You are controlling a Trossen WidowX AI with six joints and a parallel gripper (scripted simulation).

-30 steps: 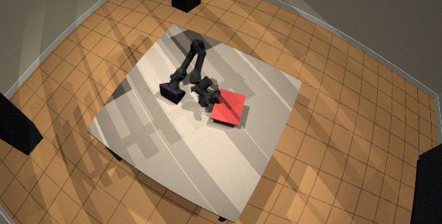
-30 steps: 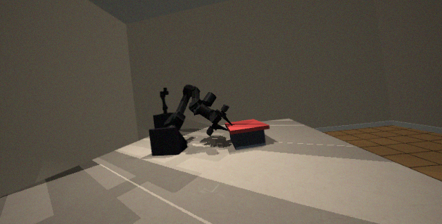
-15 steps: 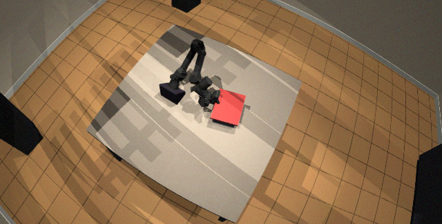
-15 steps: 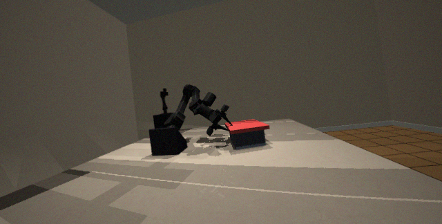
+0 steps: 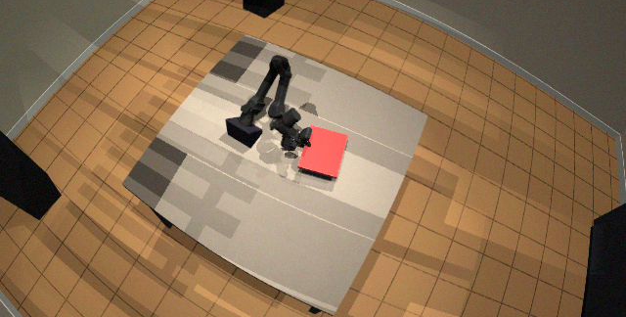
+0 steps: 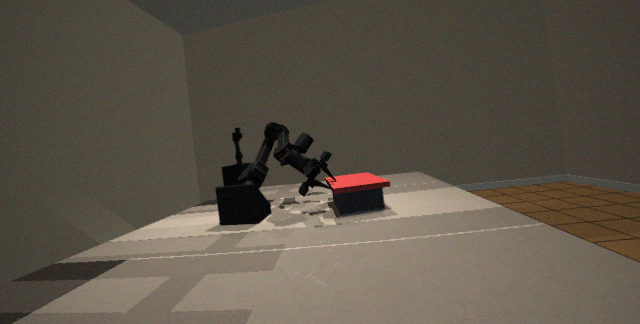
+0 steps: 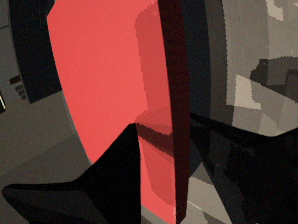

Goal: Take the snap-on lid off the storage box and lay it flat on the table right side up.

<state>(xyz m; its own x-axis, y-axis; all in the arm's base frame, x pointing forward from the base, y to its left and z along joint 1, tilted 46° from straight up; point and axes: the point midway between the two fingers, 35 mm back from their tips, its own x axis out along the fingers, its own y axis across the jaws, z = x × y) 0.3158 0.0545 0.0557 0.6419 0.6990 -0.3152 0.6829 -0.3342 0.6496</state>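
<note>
Right now my gripper tip is 7 cm short of the red lid, 3 cm to the right of it and 1 cm below it. Round my gripper tip: storage box: 7 cm ahead, 3 cm to the left, 4 cm below.
</note>
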